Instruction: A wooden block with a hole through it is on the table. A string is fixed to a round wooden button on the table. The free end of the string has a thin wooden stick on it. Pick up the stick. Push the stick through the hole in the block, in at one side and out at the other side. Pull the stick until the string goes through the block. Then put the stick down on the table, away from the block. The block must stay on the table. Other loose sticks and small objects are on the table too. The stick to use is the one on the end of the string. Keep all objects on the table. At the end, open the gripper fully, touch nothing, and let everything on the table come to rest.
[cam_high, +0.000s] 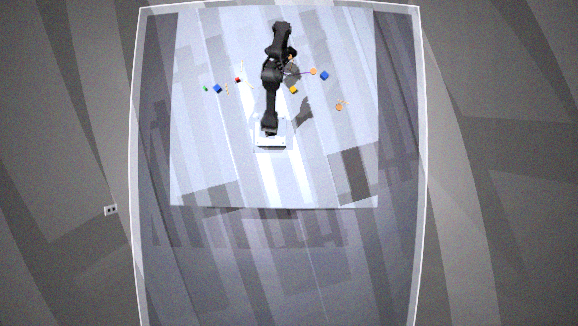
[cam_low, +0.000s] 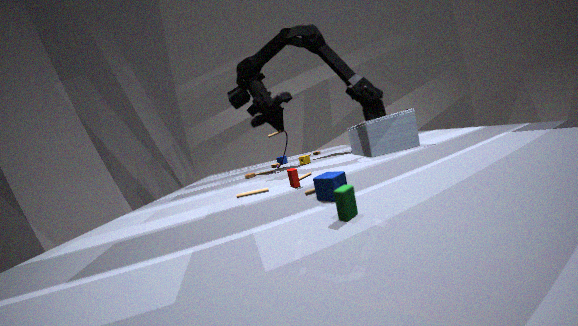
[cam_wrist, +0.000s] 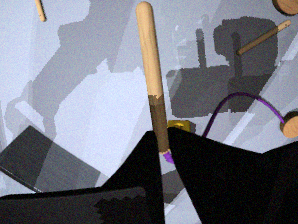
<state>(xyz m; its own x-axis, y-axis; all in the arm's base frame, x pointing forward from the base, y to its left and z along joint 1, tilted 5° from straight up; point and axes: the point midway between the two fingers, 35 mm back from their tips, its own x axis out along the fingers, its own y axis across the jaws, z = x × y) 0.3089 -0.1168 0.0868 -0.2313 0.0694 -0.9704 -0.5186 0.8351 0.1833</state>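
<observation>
Right now my gripper tip is 8 cm past the yellow wooden block, 6 cm to the left of it and 12 cm above it. From my gripper tip the other things lie so: thin wooden stick (1 cm ahead, 1 cm to the left); then round orange button (2 cm ahead, 20 cm to the right, 13 cm below); then red block (6 cm ahead, 26 cm to the left, 12 cm below).
</observation>
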